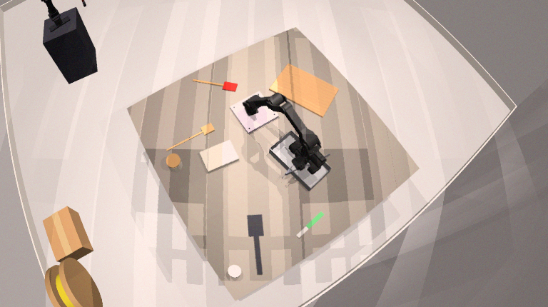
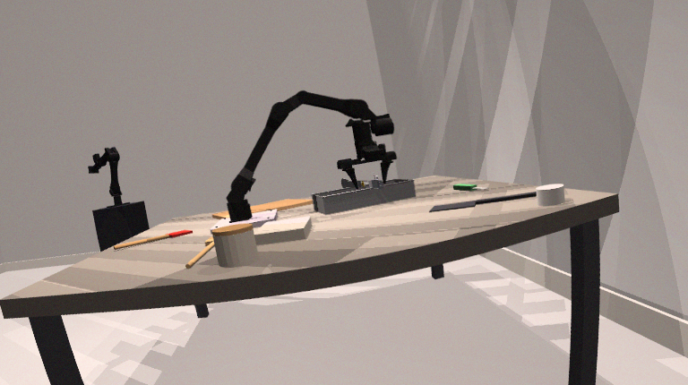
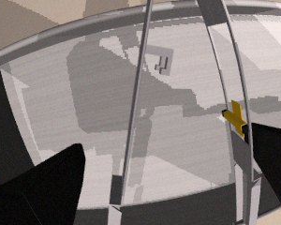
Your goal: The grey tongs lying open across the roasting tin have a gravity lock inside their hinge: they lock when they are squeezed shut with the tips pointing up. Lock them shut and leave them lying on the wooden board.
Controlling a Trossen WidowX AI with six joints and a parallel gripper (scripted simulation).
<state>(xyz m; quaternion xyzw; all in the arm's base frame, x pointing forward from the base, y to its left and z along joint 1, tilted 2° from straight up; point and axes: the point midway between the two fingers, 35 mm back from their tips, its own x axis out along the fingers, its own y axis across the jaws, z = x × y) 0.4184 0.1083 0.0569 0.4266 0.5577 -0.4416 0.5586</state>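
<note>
Right now my gripper tip is 3 cm past the grey roasting tin, 1 cm to the right of it and 3 cm above it. Round my gripper tip: white slab (22 cm behind, 38 cm to the right, 4 cm below); then wooden board (44 cm behind, 25 cm to the left, 5 cm below); then black spatula (27 cm ahead, 38 cm to the right, 5 cm below).
</note>
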